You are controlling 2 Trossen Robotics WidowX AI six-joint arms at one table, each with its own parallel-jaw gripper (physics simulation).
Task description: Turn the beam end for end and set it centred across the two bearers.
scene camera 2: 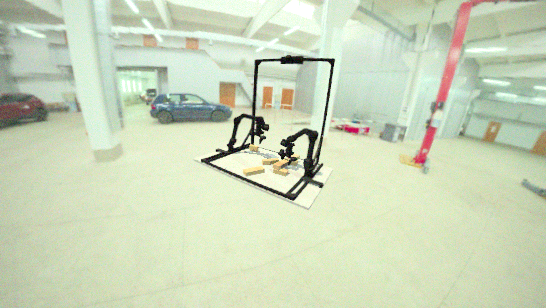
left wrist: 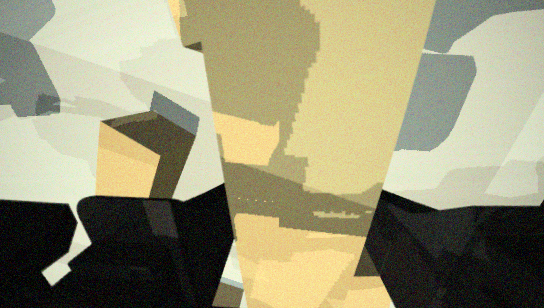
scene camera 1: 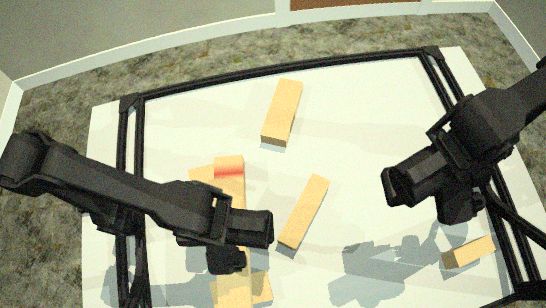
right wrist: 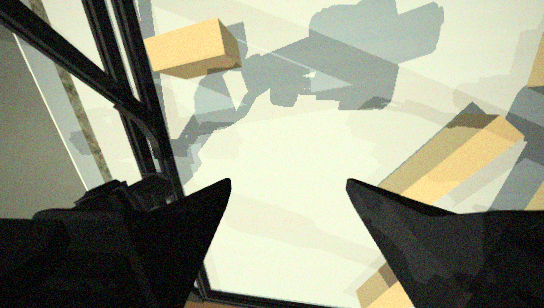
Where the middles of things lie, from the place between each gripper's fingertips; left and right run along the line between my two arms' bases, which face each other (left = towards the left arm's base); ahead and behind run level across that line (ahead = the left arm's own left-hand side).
The beam (scene camera 1: 229, 171) is 38 cm to the left of my right hand and 10 cm below it.
Now: the beam 30 mm behind my left hand and 20 mm above it.
